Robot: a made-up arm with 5 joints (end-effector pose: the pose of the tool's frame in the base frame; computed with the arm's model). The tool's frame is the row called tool. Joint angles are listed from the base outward.
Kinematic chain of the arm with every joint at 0, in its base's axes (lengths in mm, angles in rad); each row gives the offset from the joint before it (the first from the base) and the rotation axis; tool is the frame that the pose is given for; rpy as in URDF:
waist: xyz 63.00 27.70 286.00 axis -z
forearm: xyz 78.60 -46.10 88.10 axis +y
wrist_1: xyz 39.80 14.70 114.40 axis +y
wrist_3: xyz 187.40 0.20 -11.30 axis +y
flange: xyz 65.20 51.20 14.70 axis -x
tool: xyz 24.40 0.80 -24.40 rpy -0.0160 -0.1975 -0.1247
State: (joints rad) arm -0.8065 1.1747 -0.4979 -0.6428 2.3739
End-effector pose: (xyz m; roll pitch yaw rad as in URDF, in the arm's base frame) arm 0.3582 0.3392 0.2840 -2.3882 0.0896 1.0334
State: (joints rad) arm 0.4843 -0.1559 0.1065 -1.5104 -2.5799
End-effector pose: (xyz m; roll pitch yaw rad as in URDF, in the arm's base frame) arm 0.3020 -0.0615 0.5812 2.5569 -1.3267 -0.4896
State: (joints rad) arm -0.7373 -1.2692 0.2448 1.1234 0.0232
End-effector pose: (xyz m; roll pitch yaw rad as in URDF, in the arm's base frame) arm 0.1800 0.1613 0.5818 -0.0514 -0.1020 0.6190
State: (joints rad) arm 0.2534 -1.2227 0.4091 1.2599 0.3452
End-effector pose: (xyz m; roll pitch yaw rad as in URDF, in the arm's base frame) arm 0.2585 -0.0100 0.5326 -0.3898 0.2179 -0.3030
